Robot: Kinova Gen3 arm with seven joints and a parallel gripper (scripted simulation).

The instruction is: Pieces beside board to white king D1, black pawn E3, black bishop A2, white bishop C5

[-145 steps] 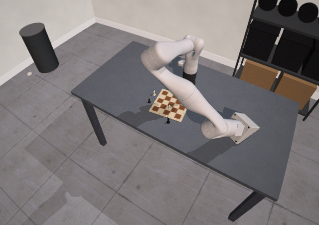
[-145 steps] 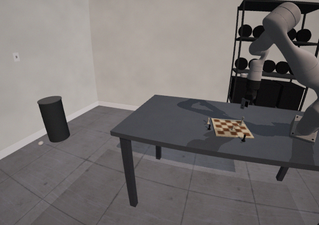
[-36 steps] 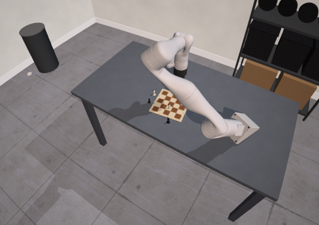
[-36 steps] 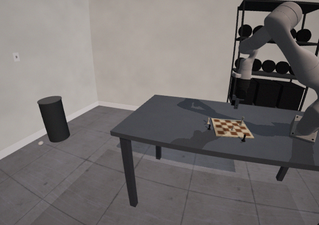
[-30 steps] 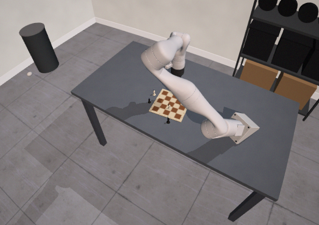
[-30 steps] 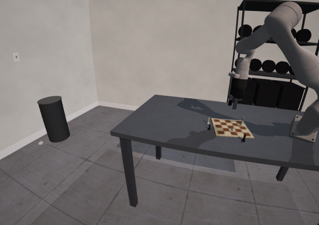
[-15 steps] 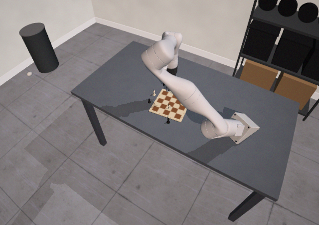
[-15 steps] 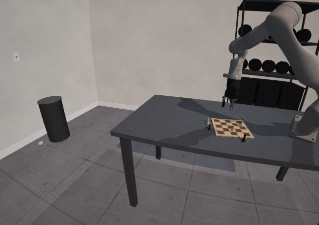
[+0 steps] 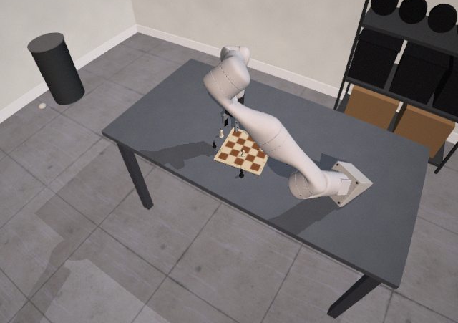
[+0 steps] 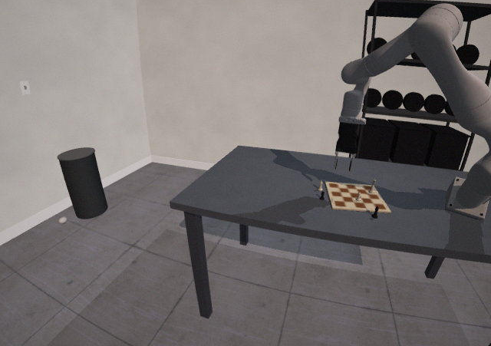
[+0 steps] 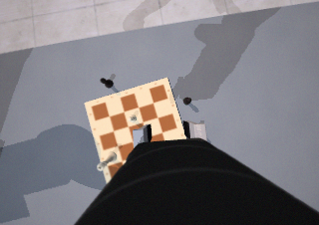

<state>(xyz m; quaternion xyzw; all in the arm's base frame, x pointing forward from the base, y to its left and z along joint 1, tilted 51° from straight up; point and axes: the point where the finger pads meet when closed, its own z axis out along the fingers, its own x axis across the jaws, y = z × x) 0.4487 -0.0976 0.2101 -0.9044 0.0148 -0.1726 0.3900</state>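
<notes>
Now: the black pawn 50 mm ahead of my hand, 60 mm to the left of it and 120 mm below it. The rest, counted from my hand: chessboard: 70 mm behind, 30 mm to the right, 130 mm below; then white bishop: 80 mm ahead, 20 mm to the right, 110 mm below; then white king: 130 mm behind, 90 mm to the right, 100 mm below.
</notes>
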